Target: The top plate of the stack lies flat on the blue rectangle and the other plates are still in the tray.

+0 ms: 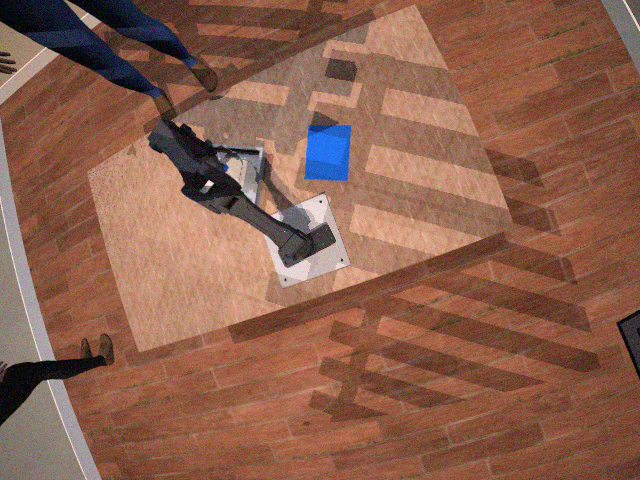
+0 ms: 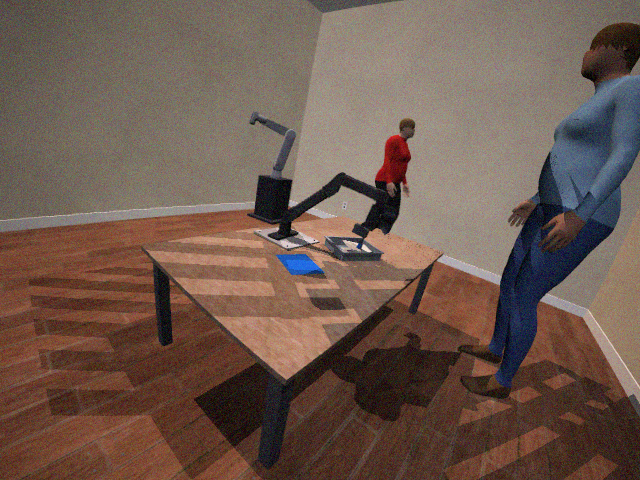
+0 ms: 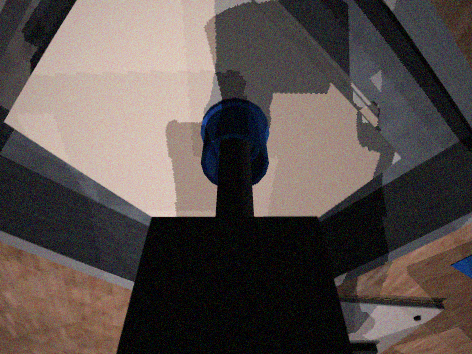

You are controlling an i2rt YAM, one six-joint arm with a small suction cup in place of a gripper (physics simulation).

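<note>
A grey tray stands on the table left of the blue rectangle. The cream top plate of the stack lies in the tray. The plates under it are hidden. My suction cup is down inside the tray and sits on the top plate near its middle. The blue rectangle is bare.
The arm's white base plate is bolted to the table next to the tray. A person in blue stands close to the table's tray side. A person in red walks behind. Another robot arm stands on the floor beyond.
</note>
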